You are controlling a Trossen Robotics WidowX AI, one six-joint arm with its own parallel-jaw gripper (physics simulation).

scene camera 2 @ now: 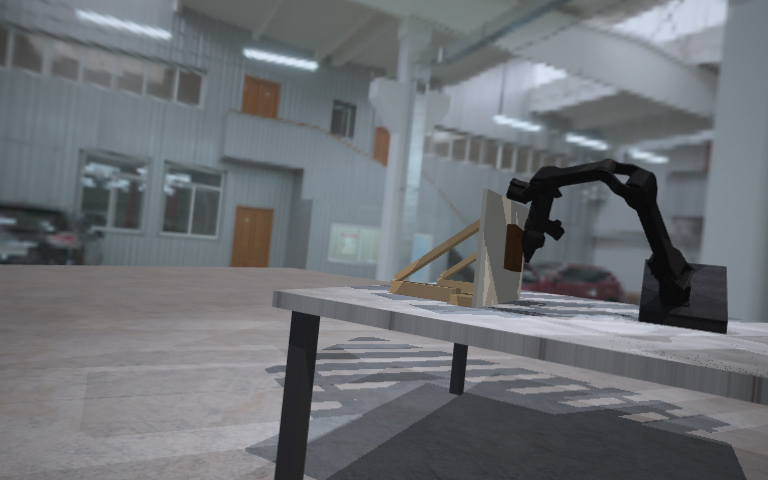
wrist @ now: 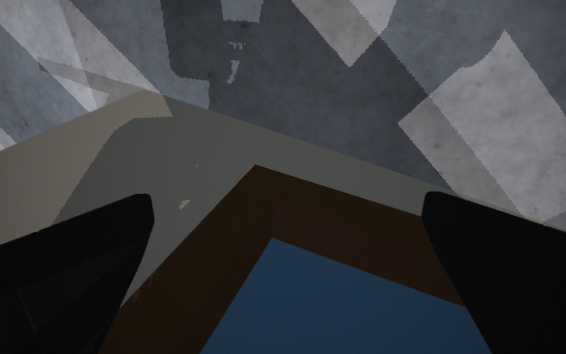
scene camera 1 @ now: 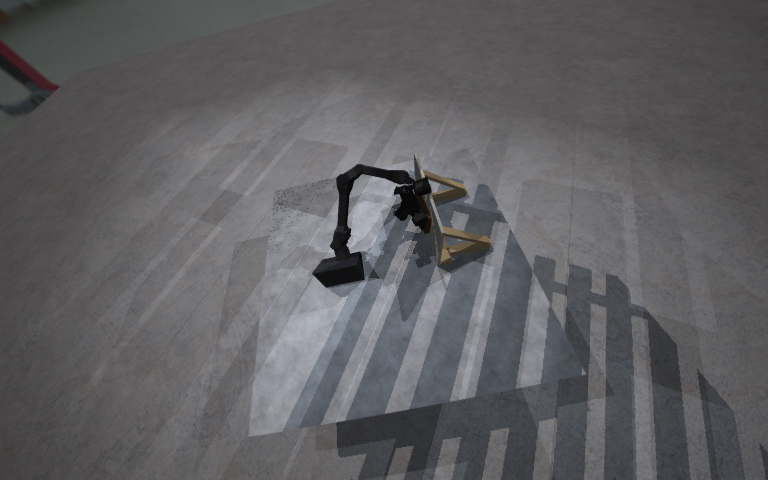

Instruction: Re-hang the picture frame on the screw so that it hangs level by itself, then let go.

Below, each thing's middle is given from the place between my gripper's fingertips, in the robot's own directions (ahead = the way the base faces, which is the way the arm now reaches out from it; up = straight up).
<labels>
Right now the brown picture frame (scene camera 2: 513,257) is 3 cm ahead of my hand, 5 cm to the left of it and 2 cm above it. Also, from my hand: wooden brace stand (scene camera 2: 459,293) 20 cm ahead, 5 cm to the left, 3 cm below; pale upright board (scene camera 2: 493,284) 6 cm ahead, 6 cm to the left, 1 cm above.
</labels>
